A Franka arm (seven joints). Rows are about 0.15 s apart.
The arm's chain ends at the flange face. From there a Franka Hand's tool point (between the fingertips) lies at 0.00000 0.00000 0.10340 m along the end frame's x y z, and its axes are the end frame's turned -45 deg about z.
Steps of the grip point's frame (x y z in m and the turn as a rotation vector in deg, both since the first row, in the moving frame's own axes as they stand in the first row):
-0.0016, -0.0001, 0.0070, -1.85, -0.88, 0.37
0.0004, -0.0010, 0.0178, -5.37, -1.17, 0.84
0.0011, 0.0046, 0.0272, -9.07, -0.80, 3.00
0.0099, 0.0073, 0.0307, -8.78, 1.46, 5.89
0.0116, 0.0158, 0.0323, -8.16, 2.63, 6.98
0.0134, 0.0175, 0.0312, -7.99, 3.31, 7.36
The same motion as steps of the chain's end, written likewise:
-0.0024, -0.0024, 0.0071, -1.93, 0.69, 0.37
-0.0057, -0.0094, 0.0183, -4.62, 2.97, 0.84
-0.0061, -0.0103, 0.0285, -6.98, 5.85, 3.00
-0.0004, -0.0118, 0.0319, -5.18, 7.24, 5.89
0.0061, -0.0049, 0.0335, -3.91, 7.63, 6.98
0.0079, -0.0040, 0.0324, -3.31, 7.99, 7.36

